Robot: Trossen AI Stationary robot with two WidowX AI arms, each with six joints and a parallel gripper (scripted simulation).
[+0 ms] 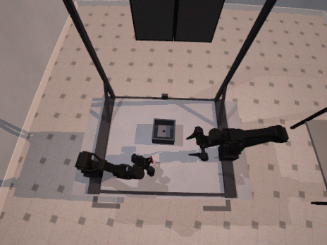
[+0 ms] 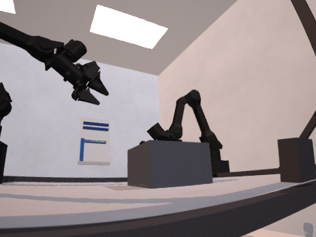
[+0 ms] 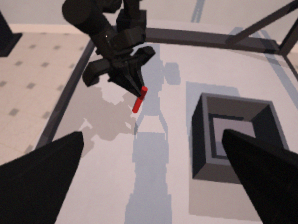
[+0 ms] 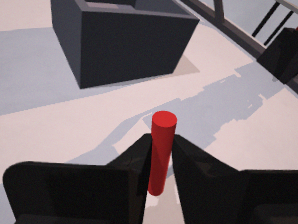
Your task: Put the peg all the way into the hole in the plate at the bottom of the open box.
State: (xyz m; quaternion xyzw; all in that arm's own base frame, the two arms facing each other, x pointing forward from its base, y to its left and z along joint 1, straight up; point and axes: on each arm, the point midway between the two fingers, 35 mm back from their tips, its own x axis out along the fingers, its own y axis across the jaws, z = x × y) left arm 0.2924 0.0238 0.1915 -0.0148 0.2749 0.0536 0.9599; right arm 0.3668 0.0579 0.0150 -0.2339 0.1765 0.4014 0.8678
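The grey plate lies 210 mm behind my right hand, 130 mm to the left of it and 50 mm below it. Also, from my right hand: box: 210 mm behind, 130 mm to the left, 70 mm below; red peg: 40 mm below, 20 mm to the left, 10 mm behind.
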